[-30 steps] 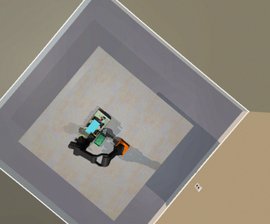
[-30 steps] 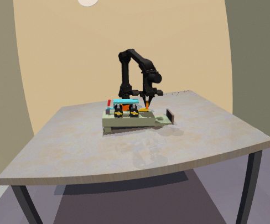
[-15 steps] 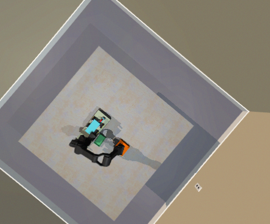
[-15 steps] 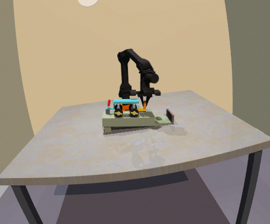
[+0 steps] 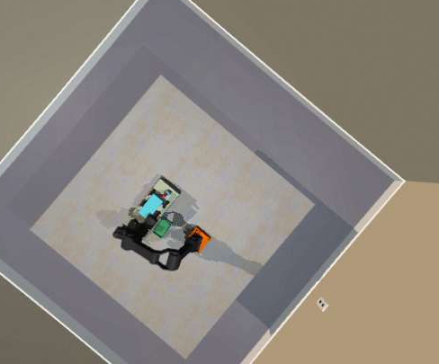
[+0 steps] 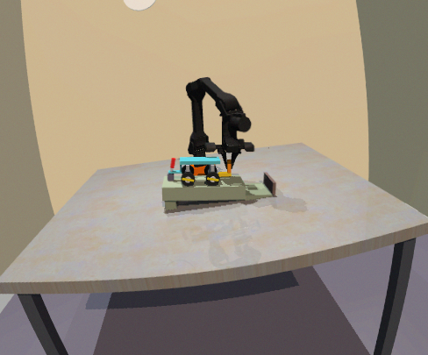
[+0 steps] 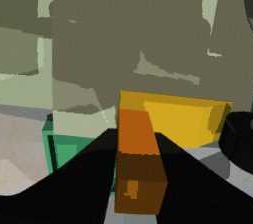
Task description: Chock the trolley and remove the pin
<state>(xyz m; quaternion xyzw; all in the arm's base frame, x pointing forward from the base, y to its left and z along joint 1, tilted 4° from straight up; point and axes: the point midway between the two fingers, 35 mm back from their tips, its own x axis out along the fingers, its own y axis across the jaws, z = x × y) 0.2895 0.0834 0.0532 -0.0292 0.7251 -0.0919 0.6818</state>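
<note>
Now: the yellow chock 20 mm to the right of my gripper tip and 10 mm below it. From my gripper tip the other things lie so: red-headed stop pin: 220 mm to the right, 40 mm above, 20 mm ahead; then trolley: 120 mm to the right, 40 mm ahead, 20 mm above; then dark end stop: 140 mm to the left, 70 mm ahead, 60 mm below.
</note>
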